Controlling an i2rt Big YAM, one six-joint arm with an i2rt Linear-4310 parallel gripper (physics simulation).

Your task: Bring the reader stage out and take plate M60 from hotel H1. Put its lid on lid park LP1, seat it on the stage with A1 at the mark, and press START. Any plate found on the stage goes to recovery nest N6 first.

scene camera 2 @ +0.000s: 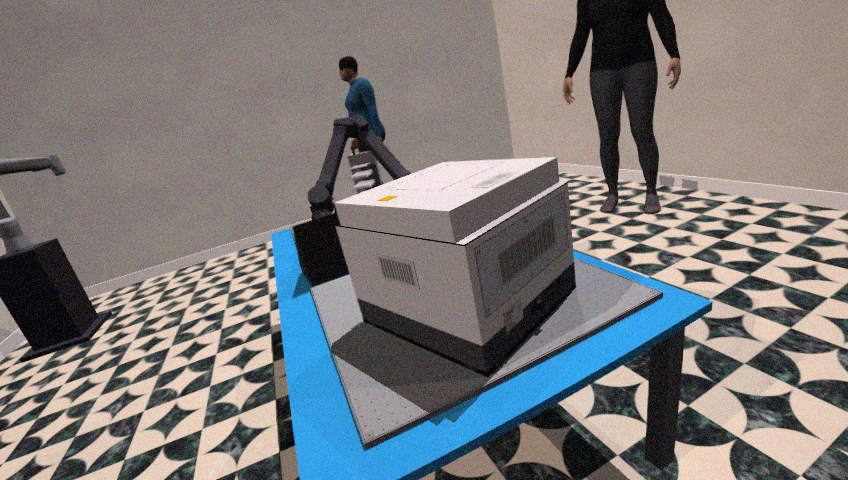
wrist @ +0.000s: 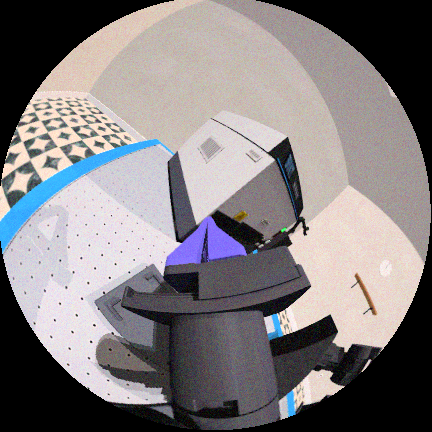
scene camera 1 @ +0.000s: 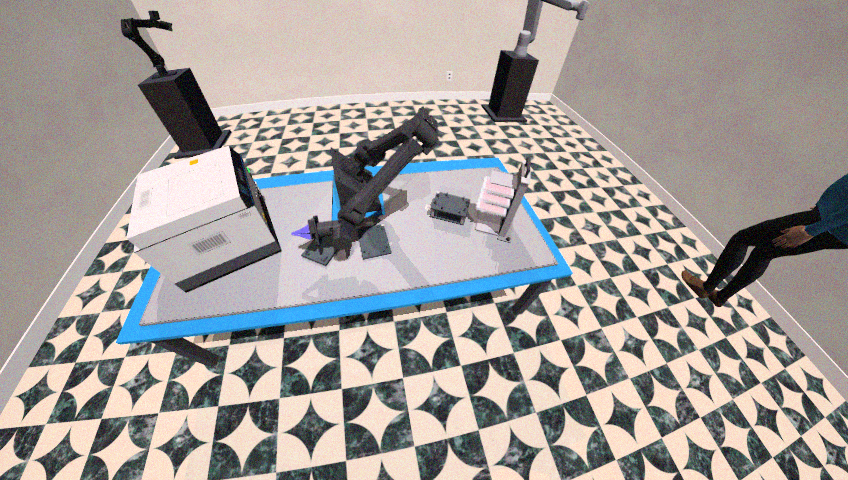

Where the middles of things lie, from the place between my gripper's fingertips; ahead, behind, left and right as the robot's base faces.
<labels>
The plate reader point(scene camera 2: 450, 299) is 35 cm to the right of my hand, 13 cm behind it and 1 cm below it.
</labels>
